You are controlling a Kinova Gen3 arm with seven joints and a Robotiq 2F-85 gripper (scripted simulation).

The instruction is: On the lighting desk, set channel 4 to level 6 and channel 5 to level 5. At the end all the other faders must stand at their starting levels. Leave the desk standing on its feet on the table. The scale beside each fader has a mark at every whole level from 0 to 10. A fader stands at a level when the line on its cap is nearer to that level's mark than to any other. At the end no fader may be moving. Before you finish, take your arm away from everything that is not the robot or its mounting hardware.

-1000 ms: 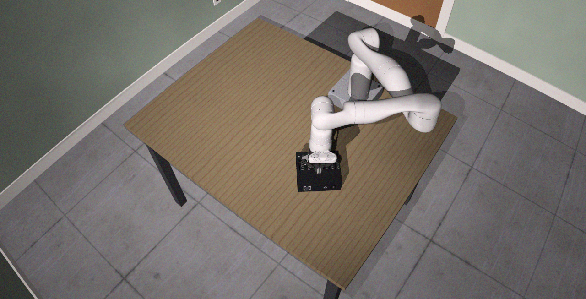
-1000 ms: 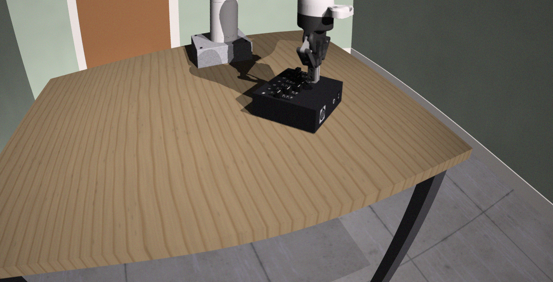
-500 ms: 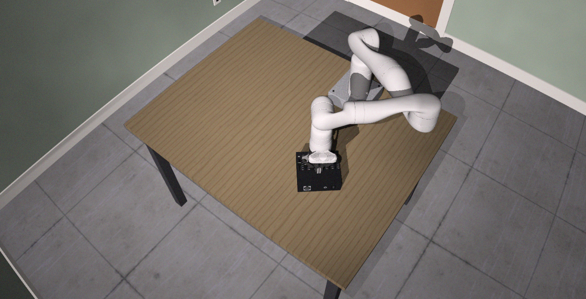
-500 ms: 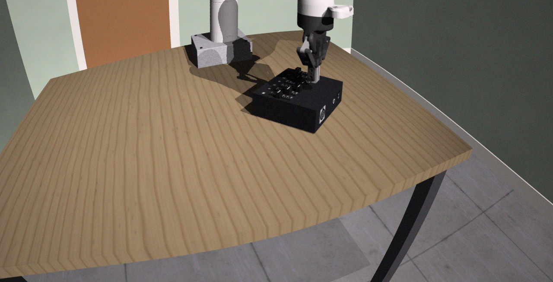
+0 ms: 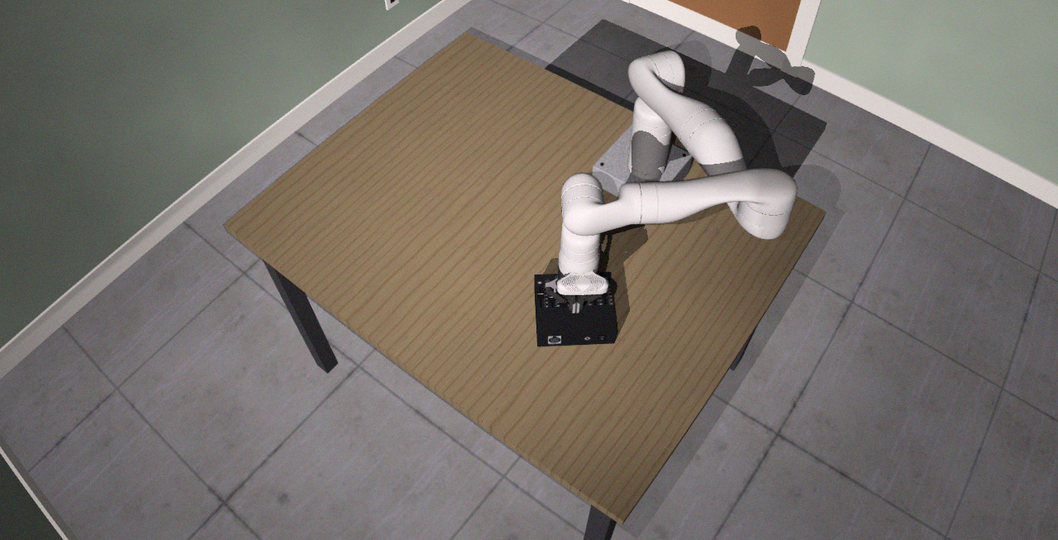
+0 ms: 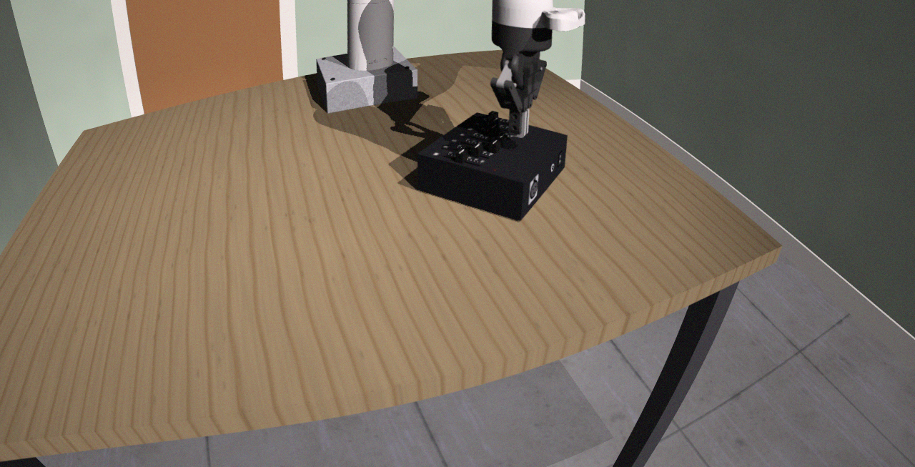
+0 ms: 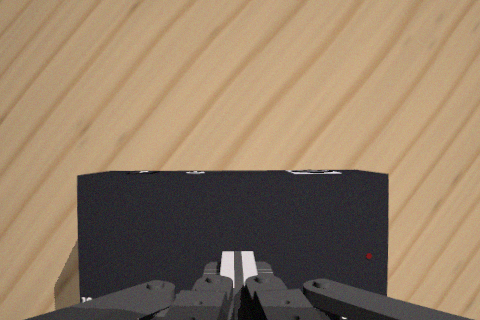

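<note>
My hand is 2 cm past the channel 4 fader cap, 1 cm to the left of it and 3 cm above it. From my hand the other things lie so: channel 5 fader cap: 1 cm behind, 3 cm to the right, 3 cm below.
</note>
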